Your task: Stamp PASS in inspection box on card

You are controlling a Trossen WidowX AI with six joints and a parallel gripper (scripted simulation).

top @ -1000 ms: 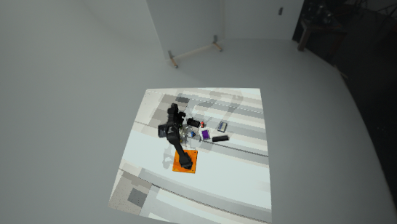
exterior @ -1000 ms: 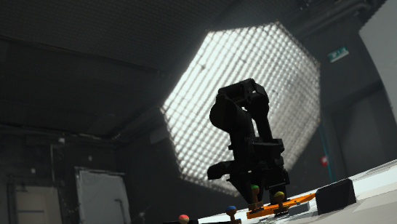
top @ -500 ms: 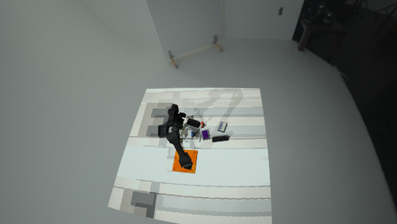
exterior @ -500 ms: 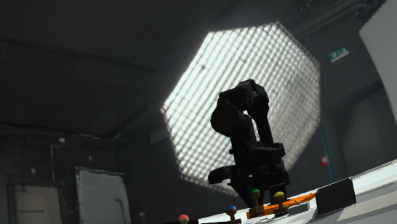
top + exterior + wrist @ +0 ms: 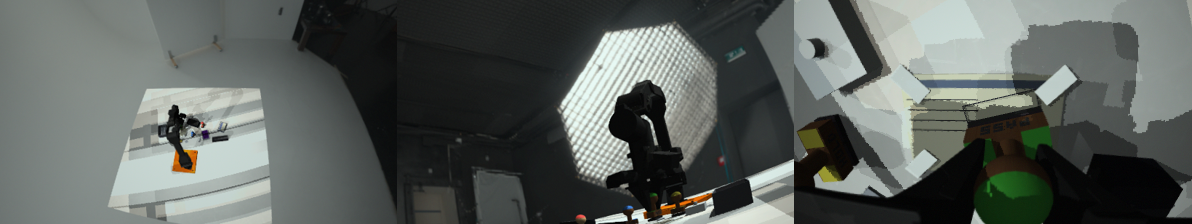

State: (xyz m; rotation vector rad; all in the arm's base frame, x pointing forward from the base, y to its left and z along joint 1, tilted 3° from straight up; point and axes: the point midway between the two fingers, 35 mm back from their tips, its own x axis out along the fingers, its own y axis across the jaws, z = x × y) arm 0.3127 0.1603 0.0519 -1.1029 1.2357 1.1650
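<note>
My gripper tip is now 4 cm above the card, 2 cm past it and 1 cm to the left of it. Also, from my gripper tip: green-knobbed stamp right at my gripper tip; then yellow-knobbed stamp 12 cm behind, 2 cm to the right, 2 cm below; then blue-knobbed stamp 12 cm to the right, 4 cm behind, 2 cm below.
</note>
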